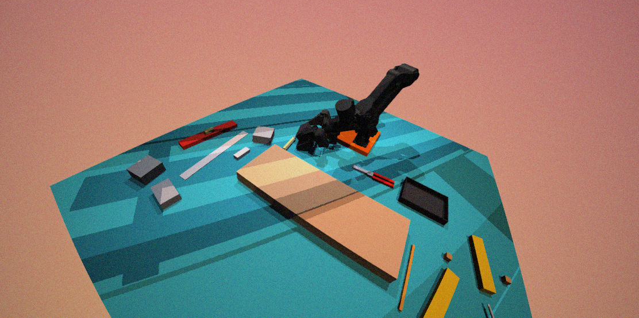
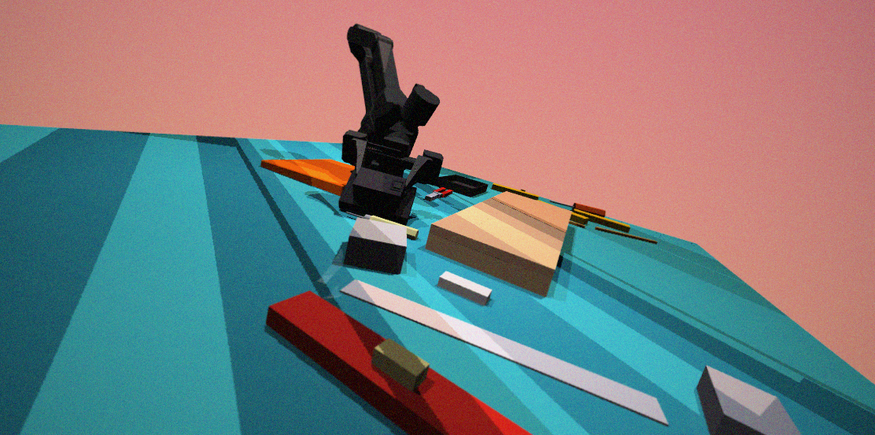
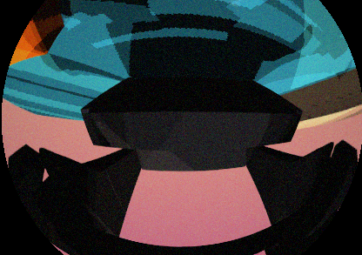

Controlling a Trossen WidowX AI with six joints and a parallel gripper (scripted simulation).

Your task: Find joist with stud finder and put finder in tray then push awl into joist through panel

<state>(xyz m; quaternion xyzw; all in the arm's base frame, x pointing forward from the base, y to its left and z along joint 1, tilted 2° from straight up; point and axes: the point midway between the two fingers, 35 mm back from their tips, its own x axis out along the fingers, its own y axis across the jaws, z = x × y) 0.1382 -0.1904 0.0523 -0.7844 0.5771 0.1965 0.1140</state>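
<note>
Right now my gripper tip is 10 mm to the right of the stud finder, 10 mm short of it and 10 mm above it. Also, from my gripper tip: white block 200 mm ahead, 140 mm to the right, 60 mm below; then green light 30 mm ahead; then awl 60 mm below, 40 mm to the right, 20 mm ahead.
</note>
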